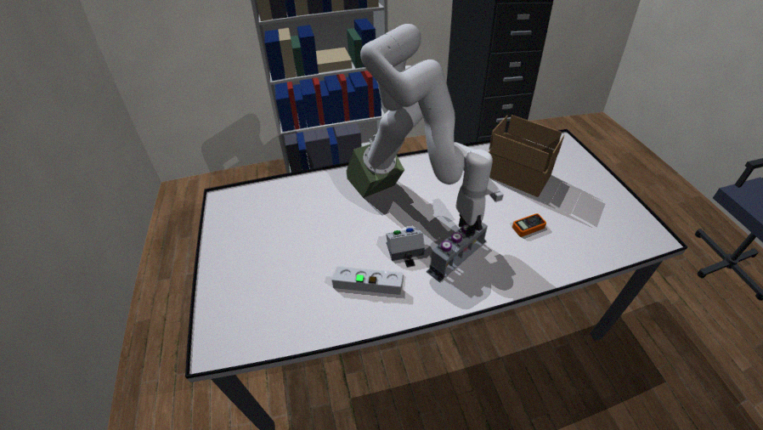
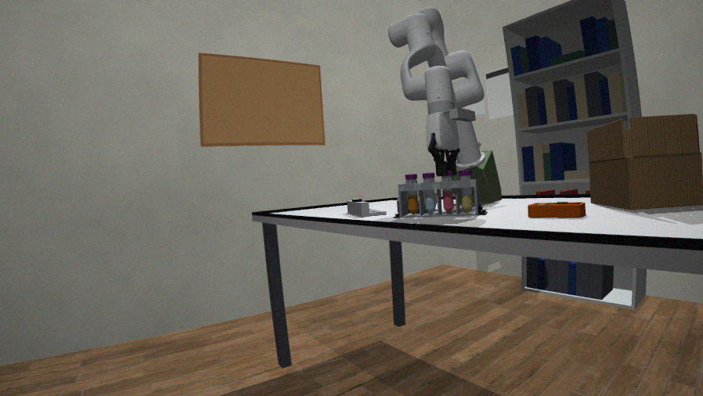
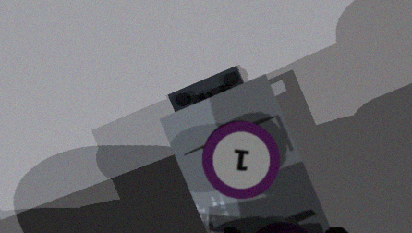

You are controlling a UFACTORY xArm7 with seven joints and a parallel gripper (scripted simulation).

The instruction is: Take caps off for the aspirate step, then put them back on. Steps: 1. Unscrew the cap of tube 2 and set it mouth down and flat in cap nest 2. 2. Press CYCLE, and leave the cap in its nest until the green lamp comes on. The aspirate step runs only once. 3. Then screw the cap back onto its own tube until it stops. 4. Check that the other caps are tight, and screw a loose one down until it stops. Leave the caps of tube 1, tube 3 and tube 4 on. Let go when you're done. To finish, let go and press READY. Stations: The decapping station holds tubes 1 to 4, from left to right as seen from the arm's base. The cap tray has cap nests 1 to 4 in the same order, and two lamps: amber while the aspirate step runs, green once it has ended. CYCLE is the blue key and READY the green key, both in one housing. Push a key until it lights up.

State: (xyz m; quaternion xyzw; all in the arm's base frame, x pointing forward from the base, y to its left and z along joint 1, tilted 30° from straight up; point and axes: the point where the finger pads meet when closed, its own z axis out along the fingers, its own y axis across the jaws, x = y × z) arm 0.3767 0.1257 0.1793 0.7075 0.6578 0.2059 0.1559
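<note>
My hand is 20 mm past the cap marked 1, 50 mm to the right of it and 20 mm above it. Round my hand: blue key (120 mm behind, 150 mm to the right, 60 mm below); key housing (100 mm behind, 180 mm to the right, 80 mm below); green key (130 mm behind, 190 mm to the right, 60 mm below).
</note>
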